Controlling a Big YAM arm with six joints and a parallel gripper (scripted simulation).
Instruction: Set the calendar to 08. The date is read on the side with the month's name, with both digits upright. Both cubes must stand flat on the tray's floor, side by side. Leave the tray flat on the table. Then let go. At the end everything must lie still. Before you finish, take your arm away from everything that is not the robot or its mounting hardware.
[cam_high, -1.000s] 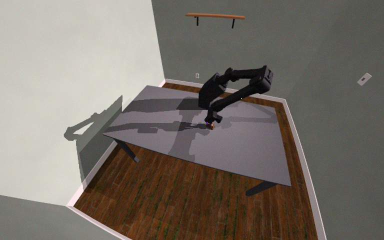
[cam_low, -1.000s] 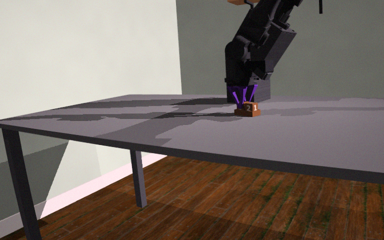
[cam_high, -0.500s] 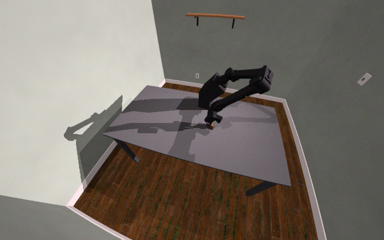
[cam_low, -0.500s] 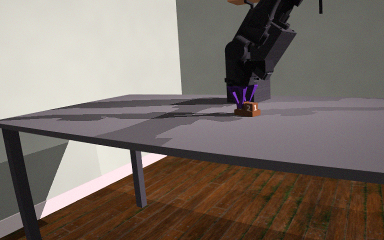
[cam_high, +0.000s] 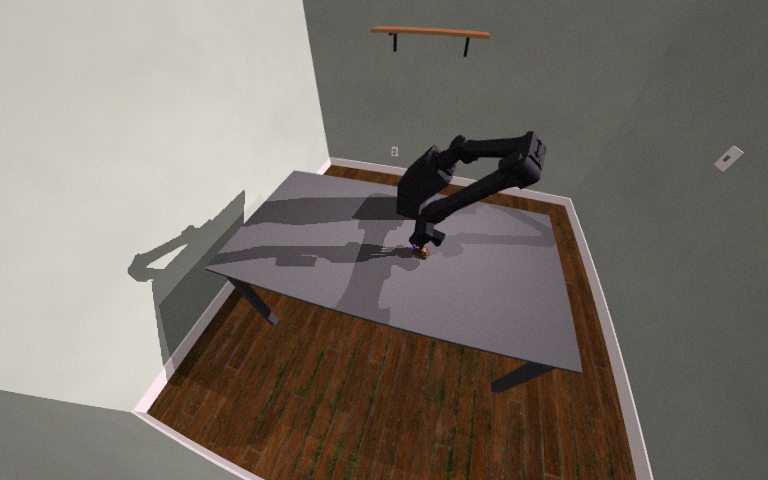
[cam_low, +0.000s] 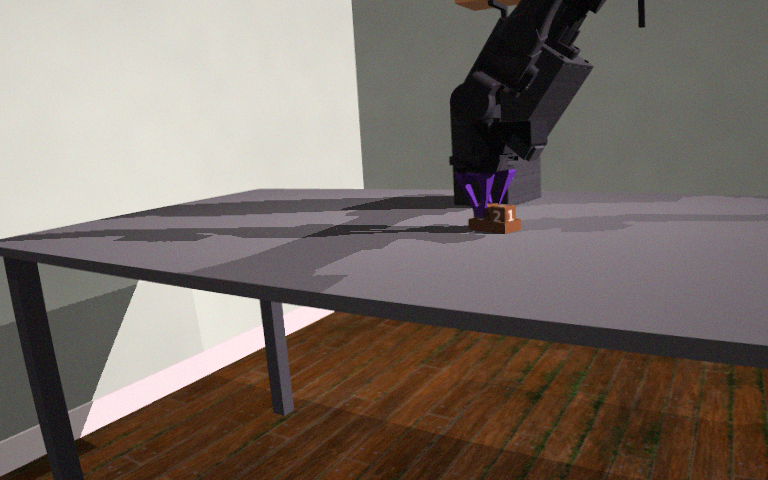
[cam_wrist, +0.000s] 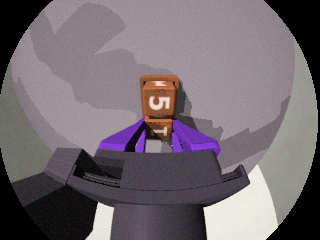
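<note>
Now: hand right at the brown digit cube. From my hand the other things lie so: brown calendar tray: 1 cm ahead, 2 cm to the left, 2 cm below.
</note>
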